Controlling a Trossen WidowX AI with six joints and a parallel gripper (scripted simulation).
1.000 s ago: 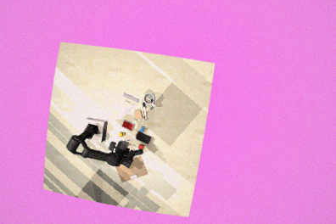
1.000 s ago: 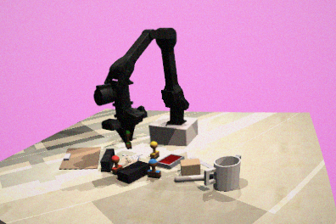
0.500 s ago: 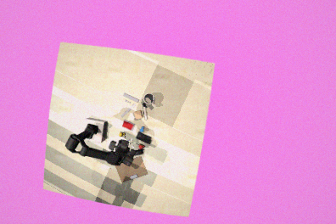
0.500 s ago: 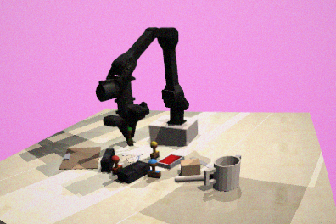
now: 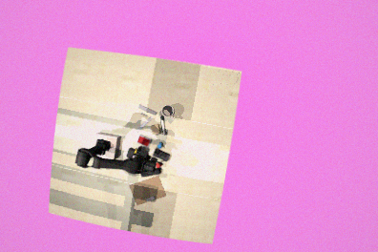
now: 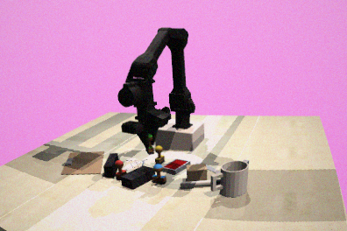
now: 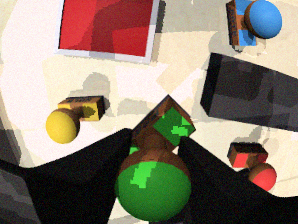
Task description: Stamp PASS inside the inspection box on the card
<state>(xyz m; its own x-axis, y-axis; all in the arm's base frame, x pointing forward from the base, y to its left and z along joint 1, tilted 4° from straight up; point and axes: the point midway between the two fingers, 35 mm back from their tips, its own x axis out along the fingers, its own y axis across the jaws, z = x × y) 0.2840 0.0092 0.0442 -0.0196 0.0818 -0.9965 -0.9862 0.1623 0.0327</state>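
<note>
Right now the tan block is 17 cm to the left of my gripper tip, 7 cm below it and 2 cm ahead of it. Round my gripper tip: green-knobbed stamp (right at my gripper tip); red ink pad (9 cm below, 7 cm to the left, 4 cm behind); yellow-knobbed stamp (7 cm below, 7 cm behind, 1 cm to the right).
</note>
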